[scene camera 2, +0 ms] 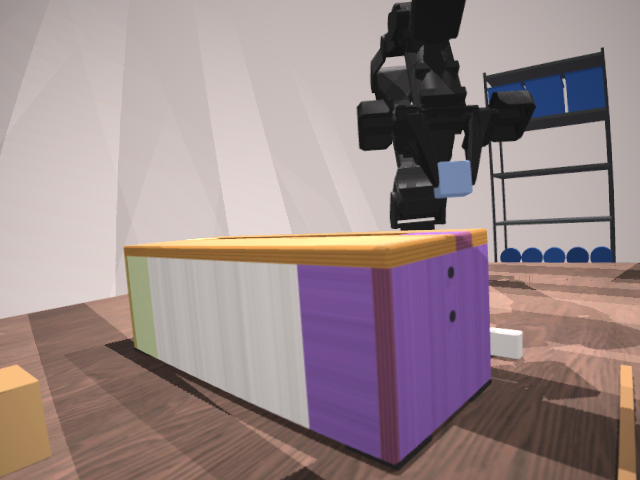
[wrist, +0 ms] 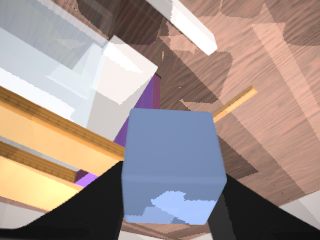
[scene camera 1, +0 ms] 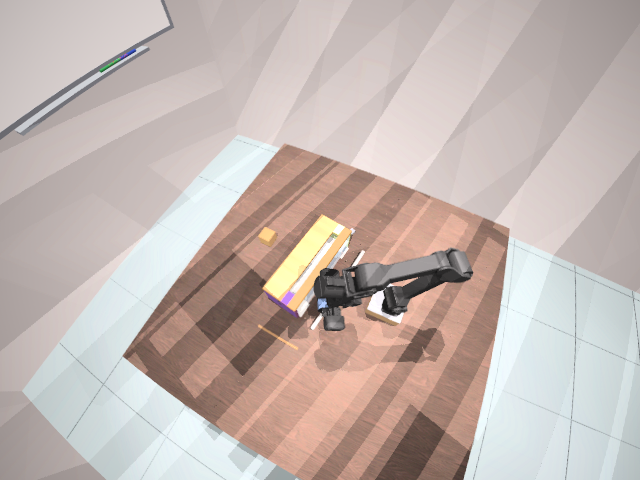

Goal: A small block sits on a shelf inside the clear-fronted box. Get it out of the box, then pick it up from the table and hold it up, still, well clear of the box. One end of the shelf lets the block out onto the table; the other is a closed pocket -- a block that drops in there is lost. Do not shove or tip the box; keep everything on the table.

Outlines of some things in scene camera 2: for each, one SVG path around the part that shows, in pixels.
My gripper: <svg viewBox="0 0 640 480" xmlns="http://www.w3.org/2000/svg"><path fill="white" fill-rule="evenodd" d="M357 105L359 148L363 151L385 150L392 144L392 132L394 132L395 150L397 153L403 154L403 158L413 157L415 163L422 167L433 188L438 188L439 186L437 163L449 162L452 158L455 135L461 134L462 130L464 131L465 136L462 148L466 155L466 161L470 161L472 184L474 185L478 174L482 147L487 146L490 143L489 141L511 142L520 139L536 107L533 97L528 90L492 92L488 107L479 108L478 105L466 106L467 90L466 87L461 86L458 74L459 62L451 61L447 57L438 55L419 60L411 68L408 80L411 88L412 105L396 106L396 113L393 113L395 110L393 99L361 101Z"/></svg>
A box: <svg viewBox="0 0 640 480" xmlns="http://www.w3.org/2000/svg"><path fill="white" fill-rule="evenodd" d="M523 357L522 331L490 327L487 230L485 228L221 236L123 247L134 350L145 356L151 355L238 398L326 437L335 439L345 444L346 449L370 460L375 460L394 470L402 469L422 448L431 442L432 436L430 434L450 418L463 403L468 400L474 401L477 396L492 384L492 379L490 379L491 355L517 360Z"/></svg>
